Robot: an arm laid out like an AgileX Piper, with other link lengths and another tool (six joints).
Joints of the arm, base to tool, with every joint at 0 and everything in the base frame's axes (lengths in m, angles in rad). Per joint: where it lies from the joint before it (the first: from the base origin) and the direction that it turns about. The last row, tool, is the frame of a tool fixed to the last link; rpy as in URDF.
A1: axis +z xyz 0 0 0.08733
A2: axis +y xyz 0 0 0
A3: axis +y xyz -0.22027 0 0.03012
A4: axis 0.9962 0 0.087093 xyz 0.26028 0 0.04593
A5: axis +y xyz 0 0 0
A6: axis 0.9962 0 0.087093 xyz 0.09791 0 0.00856
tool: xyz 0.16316 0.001 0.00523 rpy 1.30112 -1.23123 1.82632
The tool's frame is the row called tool.
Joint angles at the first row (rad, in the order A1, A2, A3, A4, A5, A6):
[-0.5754 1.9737 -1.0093 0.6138 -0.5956 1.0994]
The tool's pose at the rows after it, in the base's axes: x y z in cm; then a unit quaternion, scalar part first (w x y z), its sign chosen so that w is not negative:
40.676 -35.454 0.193 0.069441 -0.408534 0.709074 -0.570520
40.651 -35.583 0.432 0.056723 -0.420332 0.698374 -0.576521
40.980 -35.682 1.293 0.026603 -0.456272 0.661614 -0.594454
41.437 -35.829 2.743 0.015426 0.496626 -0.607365 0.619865
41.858 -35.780 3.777 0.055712 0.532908 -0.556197 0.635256
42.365 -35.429 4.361 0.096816 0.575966 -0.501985 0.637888
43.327 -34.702 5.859 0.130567 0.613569 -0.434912 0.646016
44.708 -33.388 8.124 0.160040 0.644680 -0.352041 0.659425
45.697 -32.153 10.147 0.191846 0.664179 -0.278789 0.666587
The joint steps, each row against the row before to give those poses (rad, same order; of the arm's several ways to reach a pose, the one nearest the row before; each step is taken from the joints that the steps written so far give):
[-0.0011 0.0000 0.0000 -0.0063 -0.0024 0.0000]
[0.0000 0.0000 0.0000 -0.0015 -0.0117 -0.0396]
[0.0000 0.0000 0.0000 -0.0374 -0.0329 -0.0877]
[0.0000 0.0000 0.0000 -0.0519 -0.0551 -0.1138]
[0.0000 0.0000 0.0000 -0.0438 -0.0381 -0.1117]
[0.0000 -0.0069 0.0000 -0.0420 -0.0050 -0.1288]
[-0.0011 -0.0222 0.0000 -0.0785 -0.0018 -0.1048]
[0.0000 -0.0335 0.0000 -0.1166 -0.0040 -0.0847]
[0.0046 -0.0342 0.0000 -0.0818 0.0000 -0.0923]

